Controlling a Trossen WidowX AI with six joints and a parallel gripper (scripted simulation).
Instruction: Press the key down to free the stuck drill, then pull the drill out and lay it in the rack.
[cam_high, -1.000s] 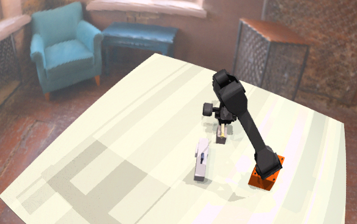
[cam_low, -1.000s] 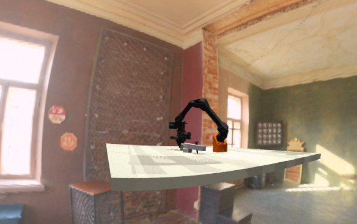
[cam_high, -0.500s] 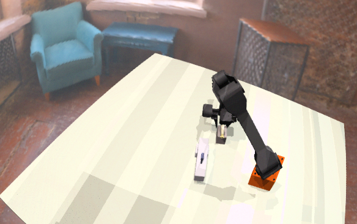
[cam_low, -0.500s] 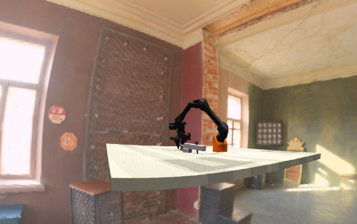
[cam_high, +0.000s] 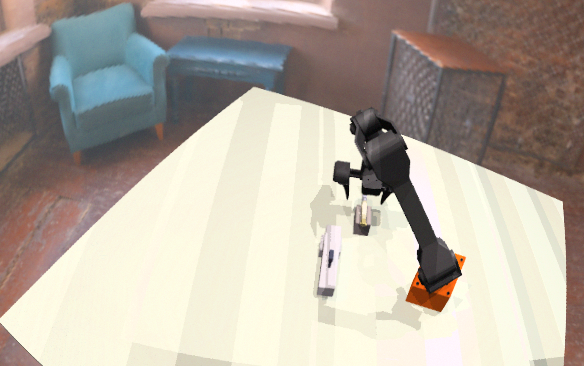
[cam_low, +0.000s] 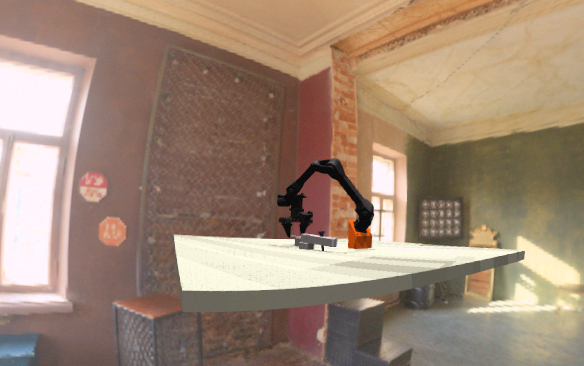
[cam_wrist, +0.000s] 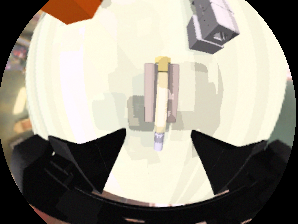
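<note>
The drill lies 30 mm to the left of my gripper tip and 20 mm behind it. Round my gripper tip: blue key: 250 mm to the left, 30 mm behind, 10 mm above; then grey rack: 40 mm to the left, 20 mm below, 20 mm behind; then grey block: 230 mm to the left, 20 mm behind.
</note>
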